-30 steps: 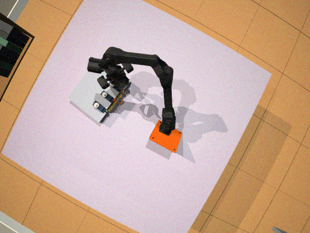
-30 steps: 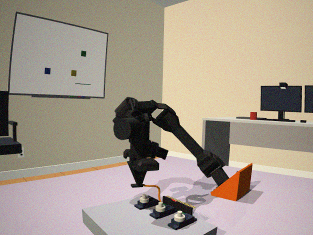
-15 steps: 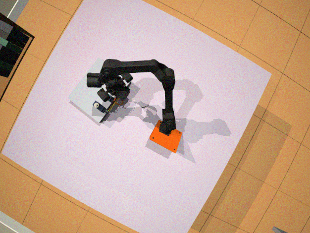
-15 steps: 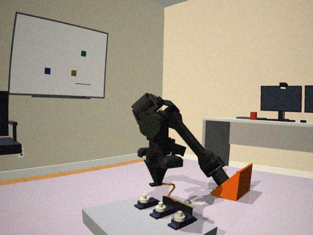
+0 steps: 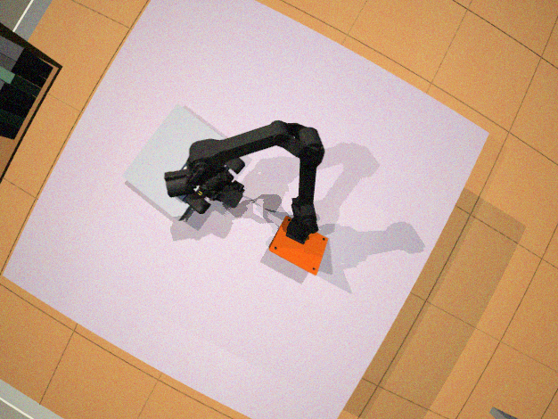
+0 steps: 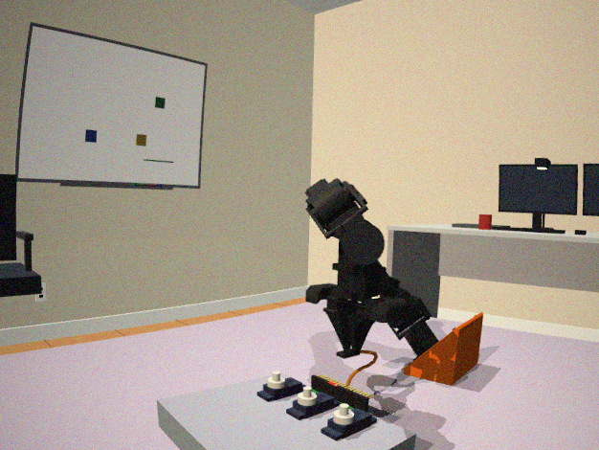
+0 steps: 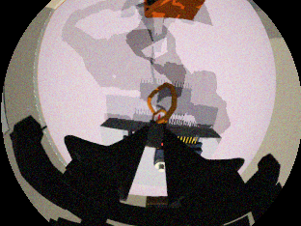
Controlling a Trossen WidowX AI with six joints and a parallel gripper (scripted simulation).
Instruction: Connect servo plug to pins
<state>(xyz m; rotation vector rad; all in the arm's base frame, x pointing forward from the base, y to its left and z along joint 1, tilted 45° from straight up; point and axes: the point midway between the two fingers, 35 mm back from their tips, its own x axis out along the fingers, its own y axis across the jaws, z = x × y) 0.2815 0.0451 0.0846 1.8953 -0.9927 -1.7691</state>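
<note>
The red band lies 50 mm ahead of my gripper tip and 40 mm below it. Also, from my gripper tip: grey holder: 210 mm ahead, 10 mm to the right, 90 mm below.
</note>
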